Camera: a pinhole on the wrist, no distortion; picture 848 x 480 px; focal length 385.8 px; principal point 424.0 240.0 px. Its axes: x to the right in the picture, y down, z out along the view. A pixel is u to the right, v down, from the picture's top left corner.
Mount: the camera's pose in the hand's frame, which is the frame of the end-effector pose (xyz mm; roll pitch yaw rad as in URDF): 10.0 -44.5 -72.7 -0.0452 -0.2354 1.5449
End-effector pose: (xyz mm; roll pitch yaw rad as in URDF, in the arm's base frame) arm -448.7 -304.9 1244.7 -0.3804 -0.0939 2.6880
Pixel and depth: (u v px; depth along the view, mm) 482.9 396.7 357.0
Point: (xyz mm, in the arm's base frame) -306.4 -418.9 1515.2
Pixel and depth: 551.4 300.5 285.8
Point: -418.0 -394.9 1454.7
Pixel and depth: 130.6 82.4 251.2
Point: -416.6 -73.0 1482.9
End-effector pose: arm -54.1 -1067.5 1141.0 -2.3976 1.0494 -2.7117
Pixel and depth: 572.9 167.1 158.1
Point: 8.8 -1129.1 1084.5
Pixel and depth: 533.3 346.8 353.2
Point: 236.4 -1170.6 1133.0
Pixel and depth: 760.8 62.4 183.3
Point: 46.8 -1077.3 988.2
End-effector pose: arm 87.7 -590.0 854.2 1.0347 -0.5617 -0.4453
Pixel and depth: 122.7 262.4 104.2
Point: 107.9 -692.0 749.0
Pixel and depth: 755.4 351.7 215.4
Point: -83.0 -627.5 963.3
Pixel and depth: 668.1 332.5 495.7
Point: -331.2 -759.4 1102.1
